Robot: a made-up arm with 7 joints.
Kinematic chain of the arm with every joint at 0, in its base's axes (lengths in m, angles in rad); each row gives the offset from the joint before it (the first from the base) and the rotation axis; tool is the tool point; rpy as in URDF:
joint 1: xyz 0 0.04 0.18 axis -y
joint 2: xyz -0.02 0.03 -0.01 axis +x
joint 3: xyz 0 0.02 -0.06 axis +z
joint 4: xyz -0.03 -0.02 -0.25 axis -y
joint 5: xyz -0.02 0 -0.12 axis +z
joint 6: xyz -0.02 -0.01 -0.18 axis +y
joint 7: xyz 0 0 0.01 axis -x
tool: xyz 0 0 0 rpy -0.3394 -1.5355 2.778
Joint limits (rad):
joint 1: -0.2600..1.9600
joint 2: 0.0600..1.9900
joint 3: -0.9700..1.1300
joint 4: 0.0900..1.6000
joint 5: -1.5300..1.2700
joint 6: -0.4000..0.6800
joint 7: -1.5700..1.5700
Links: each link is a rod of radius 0.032 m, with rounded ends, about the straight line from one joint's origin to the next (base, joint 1, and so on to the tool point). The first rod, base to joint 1, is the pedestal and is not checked.
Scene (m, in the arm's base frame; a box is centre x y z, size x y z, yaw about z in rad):
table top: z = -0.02
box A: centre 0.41 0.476 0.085 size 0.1 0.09 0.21 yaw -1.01
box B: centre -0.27 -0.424 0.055 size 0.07 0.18 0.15 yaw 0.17
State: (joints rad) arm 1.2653 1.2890 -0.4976 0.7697 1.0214 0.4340 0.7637
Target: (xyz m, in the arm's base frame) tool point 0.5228 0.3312 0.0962
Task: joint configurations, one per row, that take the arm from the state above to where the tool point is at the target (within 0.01 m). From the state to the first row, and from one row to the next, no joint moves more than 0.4 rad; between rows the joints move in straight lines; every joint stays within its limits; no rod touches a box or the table.
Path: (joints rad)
1: 1.4390 1.1811 -0.3209 0.7287 0.8623 0.4537 0.3945
2: 1.6126 1.0731 -0.1443 0.6877 0.7032 0.4733 0.0253
3: 1.7863 0.9652 0.0324 0.6466 0.5442 0.4930 -0.3439
4: 1.9600 0.8573 0.2091 0.6056 0.3851 0.5127 -0.7130
5: 1.8343 0.8273 0.0126 0.6673 0.4324 0.4075 -0.3467
6: 1.7086 0.7974 -0.1839 0.7289 0.4797 0.3023 0.0197
7: 1.5829 0.7674 -0.3805 0.7906 0.5270 0.1972 0.3861
8: 1.4573 0.7375 -0.5770 0.8523 0.5743 0.0920 0.7525
9: 1.3316 0.7076 -0.7735 0.9139 0.6216 -0.0132 1.1189
10: 1.2059 0.6776 -0.9700 0.9756 0.6689 -0.1183 1.4853
11: 1.2779 0.6222 -0.7617 0.7268 0.8322 0.1619 1.1245
12: 1.3499 0.5668 -0.5534 0.4780 0.9955 0.4420 0.7637

